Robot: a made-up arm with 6 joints.
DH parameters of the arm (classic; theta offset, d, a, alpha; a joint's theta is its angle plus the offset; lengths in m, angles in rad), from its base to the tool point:
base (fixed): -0.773 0 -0.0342 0
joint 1: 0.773 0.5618 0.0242 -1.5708
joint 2: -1.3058 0 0.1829 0
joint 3: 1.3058 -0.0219 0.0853 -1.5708
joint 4: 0 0.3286 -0.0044 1.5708
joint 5: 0 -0.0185 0.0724 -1.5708
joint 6: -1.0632 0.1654 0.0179 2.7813
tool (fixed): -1.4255 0.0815 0 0
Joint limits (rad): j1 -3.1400..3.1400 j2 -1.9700..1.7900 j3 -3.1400..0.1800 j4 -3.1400..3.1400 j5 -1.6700..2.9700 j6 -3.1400..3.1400
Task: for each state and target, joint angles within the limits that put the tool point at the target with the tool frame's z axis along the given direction. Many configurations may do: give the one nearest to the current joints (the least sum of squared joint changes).
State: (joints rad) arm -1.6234 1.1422 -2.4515 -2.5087 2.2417 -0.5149
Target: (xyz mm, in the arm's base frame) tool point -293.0 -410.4 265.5 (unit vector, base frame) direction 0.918 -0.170 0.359
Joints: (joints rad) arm -1.9010 1.6041 -2.2307 -1.5987 1.5261 -0.8714
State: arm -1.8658 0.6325 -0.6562 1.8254 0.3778 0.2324
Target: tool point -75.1 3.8 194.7 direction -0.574 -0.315 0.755
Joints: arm -2.1435 1.0191 -0.4491 2.0847 0.5275 0.1690
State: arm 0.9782 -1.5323 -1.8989 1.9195 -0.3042 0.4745
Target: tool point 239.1 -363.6 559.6 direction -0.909 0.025 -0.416
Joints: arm 1.8736 -1.9700 -2.3089 1.4667 -1.1734 1.3125
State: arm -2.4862 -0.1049 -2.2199 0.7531 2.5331 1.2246
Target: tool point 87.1 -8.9 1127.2 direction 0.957 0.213 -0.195
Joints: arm -3.0772 -0.4982 -2.8719 0.4983 1.7032 0.7910
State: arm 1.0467 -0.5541 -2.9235 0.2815 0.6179 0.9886
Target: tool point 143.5 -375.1 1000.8 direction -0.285 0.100 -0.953
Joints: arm 1.9136 -0.7522 -3.0330 0.3090 0.3878 0.9862
